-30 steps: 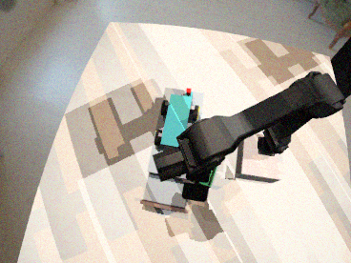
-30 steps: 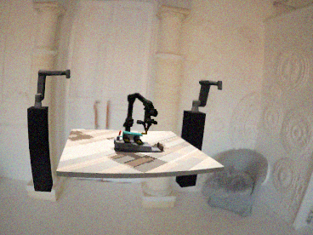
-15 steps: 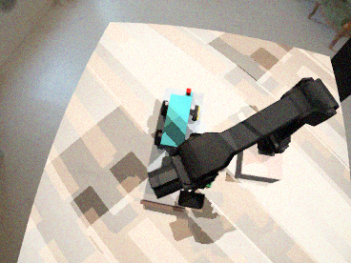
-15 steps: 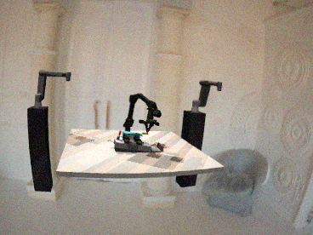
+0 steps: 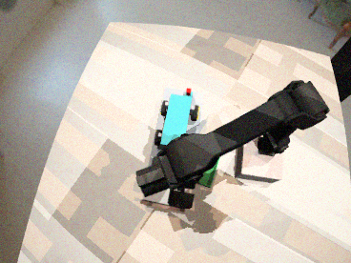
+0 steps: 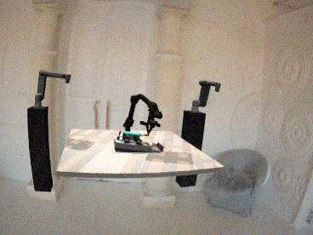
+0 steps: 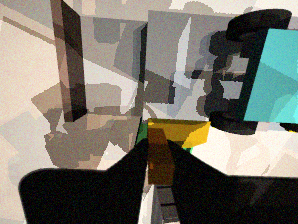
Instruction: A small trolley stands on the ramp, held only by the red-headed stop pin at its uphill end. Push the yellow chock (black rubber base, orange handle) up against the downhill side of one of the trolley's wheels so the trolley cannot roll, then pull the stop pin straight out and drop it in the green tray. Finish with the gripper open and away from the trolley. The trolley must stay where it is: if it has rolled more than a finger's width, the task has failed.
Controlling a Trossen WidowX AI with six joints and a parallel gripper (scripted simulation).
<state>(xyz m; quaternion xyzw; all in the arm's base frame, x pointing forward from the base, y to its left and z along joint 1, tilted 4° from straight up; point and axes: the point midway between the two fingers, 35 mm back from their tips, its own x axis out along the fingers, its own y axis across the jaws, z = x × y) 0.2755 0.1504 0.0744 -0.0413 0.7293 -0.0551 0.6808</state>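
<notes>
My gripper tip is now 280 mm to the left of the red-headed stop pin, 30 mm short of it and 10 mm above it. Round my gripper tip: green tray 150 mm below, 70 mm behind, 50 mm to the right; dark bar 120 mm below, 110 mm to the left, 60 mm ahead; yellow chock 20 mm to the right, 10 mm below.
</notes>
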